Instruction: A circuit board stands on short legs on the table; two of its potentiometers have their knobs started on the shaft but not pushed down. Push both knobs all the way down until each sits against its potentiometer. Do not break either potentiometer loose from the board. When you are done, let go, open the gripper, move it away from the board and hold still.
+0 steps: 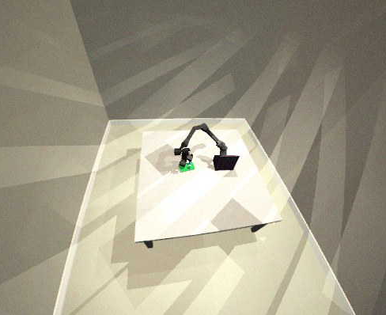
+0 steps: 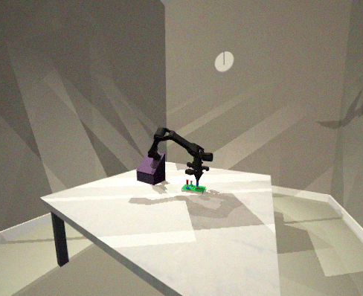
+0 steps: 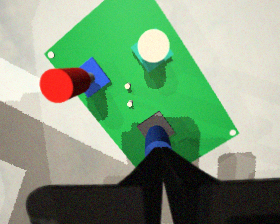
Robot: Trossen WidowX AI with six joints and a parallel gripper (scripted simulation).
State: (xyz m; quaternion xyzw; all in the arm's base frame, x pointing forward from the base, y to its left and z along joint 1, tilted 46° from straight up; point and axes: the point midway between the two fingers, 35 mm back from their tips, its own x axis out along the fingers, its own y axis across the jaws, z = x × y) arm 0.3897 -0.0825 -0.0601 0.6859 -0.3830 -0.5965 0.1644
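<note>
Right now my gripper tip is 20 mm above the blue knob. The rest, counted from my gripper tip: beige knob: 60 mm behind, 20 mm to the left, 20 mm below.
</note>
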